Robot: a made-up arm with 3 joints.
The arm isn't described. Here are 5 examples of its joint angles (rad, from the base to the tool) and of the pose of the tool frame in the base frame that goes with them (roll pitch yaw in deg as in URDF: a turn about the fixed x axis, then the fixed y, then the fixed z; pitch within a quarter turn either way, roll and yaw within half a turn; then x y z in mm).
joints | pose
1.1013 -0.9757 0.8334 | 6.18 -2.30 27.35 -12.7 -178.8 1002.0
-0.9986 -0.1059 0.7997 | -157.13 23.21 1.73 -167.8 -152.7 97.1
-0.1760 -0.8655 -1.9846 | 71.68 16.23 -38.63 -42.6 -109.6 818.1
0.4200 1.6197 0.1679 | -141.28 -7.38 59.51 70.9 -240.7 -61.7
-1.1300 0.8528 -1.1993 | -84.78 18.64 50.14 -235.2 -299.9 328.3
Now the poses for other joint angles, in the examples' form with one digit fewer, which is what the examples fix.
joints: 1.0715 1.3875 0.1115
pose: -99.2 -42.1 43.4 -13 191 107
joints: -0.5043 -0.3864 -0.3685
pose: -50.5 -5.0 9.3 -90 267 478
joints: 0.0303 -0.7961 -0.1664
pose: -11.6 3.7 0.2 22 194 854
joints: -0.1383 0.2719 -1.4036
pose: -1.6 -29.4 12.0 -209 25 529
